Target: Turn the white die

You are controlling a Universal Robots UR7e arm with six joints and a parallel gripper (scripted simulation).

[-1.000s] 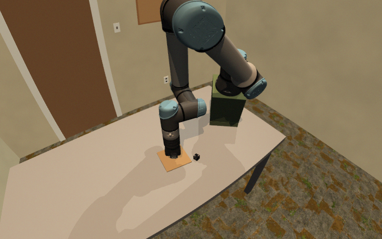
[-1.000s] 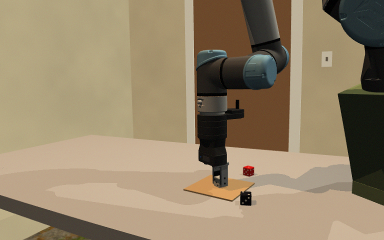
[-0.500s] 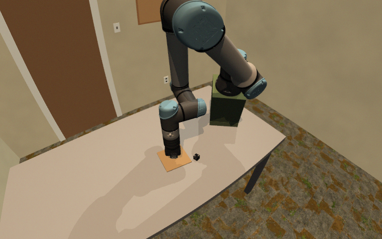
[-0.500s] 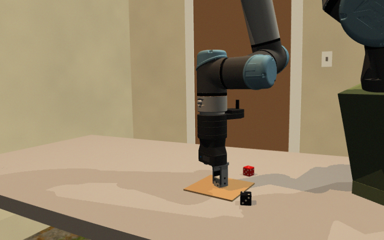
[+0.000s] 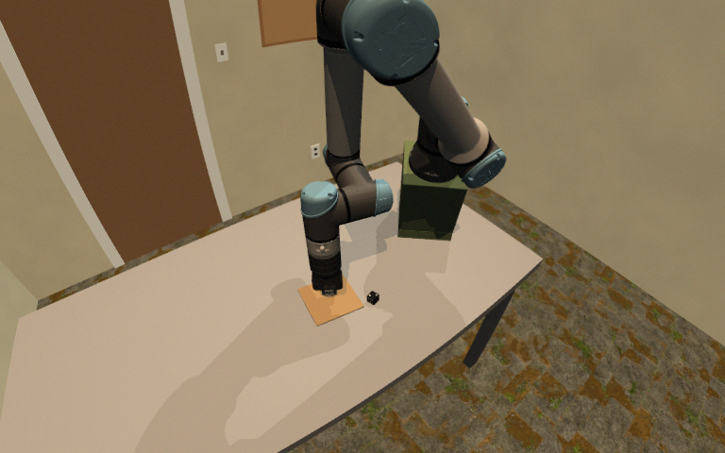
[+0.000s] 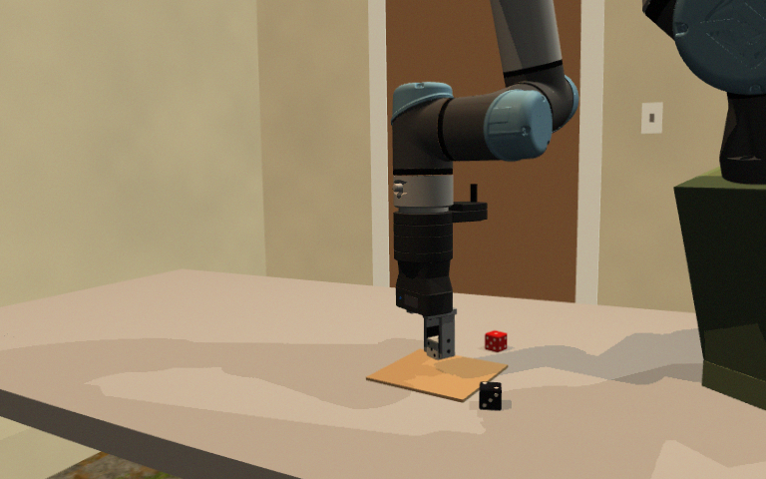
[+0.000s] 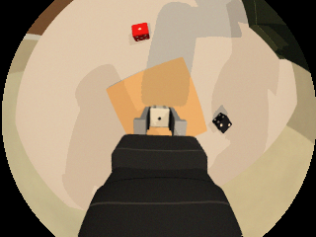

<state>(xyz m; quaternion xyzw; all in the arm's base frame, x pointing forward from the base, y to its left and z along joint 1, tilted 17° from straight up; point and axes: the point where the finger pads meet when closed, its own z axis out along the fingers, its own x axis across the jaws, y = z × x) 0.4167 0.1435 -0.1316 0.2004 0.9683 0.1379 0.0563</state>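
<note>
The orange mat lies 4 cm below my hand. The rest, counted from my hand: white die 1 cm below; black die 10 cm behind, 6 cm to the left, 3 cm below; red die 14 cm to the right, 3 cm below, 2 cm behind.
</note>
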